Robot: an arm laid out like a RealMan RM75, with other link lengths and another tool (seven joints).
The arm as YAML. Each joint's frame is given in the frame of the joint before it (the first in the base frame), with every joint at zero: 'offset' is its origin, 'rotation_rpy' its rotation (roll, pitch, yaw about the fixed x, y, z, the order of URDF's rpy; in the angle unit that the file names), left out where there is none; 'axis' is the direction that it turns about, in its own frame. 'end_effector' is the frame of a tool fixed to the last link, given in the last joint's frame.
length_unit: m
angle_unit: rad
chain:
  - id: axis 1
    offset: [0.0, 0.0, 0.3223]
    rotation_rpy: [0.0, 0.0, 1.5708]
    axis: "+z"
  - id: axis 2
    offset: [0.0, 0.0, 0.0]
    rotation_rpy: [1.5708, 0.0, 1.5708]
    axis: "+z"
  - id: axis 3
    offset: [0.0, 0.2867, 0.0]
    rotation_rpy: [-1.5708, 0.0, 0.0]
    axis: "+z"
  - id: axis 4
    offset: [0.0, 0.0, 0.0]
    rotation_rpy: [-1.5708, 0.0, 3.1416]
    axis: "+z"
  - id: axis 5
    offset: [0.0, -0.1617, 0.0]
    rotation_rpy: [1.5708, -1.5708, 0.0]
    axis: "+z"
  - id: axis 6
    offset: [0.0, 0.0, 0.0]
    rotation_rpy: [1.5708, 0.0, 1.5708]
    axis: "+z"
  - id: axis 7
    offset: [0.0, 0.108, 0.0]
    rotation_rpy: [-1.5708, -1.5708, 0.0]
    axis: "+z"
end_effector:
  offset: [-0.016, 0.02, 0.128]
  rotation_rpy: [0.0, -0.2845, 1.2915]
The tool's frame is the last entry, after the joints.
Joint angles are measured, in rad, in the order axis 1, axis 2, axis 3, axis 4, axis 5, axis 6, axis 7. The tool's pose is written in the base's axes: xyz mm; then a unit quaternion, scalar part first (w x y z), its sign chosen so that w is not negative. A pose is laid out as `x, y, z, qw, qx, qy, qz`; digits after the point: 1 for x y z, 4 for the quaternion.
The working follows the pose.
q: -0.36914 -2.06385 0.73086 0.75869 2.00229 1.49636 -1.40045
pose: -306.9, 321.5, -3.6, 0.3354, -0.3586, 0.8448, 0.2126
Where each joint sits with the arm in this pose, in the base's axes (m; each line is computed from the numbers above, not from the rounded line before):
axis 1: 0.0000 0.0000 0.3223
axis 2: 0.0000 0.0000 0.3223
axis 3: -0.2355 0.0911 0.1866
axis 4: -0.2355 0.0911 0.1866
axis 5: -0.3417 0.2118 0.2040
axis 6: -0.3417 0.2118 0.2040
axis 7: -0.3145 0.2599 0.1113
the tool: -0.3069 0.3215 -0.0036

